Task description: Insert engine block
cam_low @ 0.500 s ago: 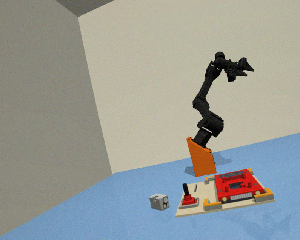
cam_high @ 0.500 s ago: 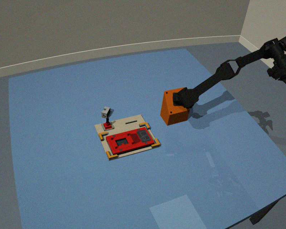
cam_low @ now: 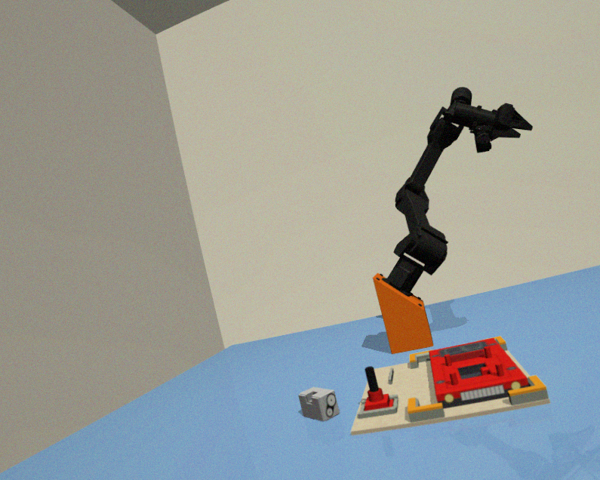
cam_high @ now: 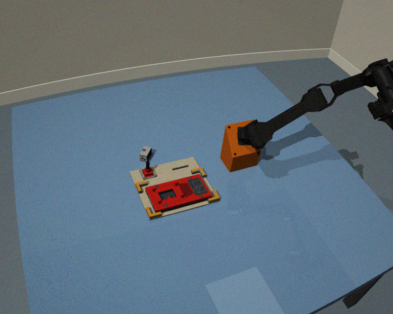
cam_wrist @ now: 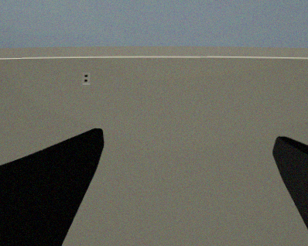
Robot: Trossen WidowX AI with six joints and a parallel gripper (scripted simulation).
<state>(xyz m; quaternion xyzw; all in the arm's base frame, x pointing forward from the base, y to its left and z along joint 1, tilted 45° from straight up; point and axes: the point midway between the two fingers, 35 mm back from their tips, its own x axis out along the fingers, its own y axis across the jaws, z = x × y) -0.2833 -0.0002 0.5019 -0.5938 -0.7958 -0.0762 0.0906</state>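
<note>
Right now my gripper tip is 69 cm short of the grey engine block, 46 cm to the left of it and 39 cm above it. Also, from my gripper tip: grey base plate (62 cm ahead, 40 cm below, 28 cm to the right).
</note>
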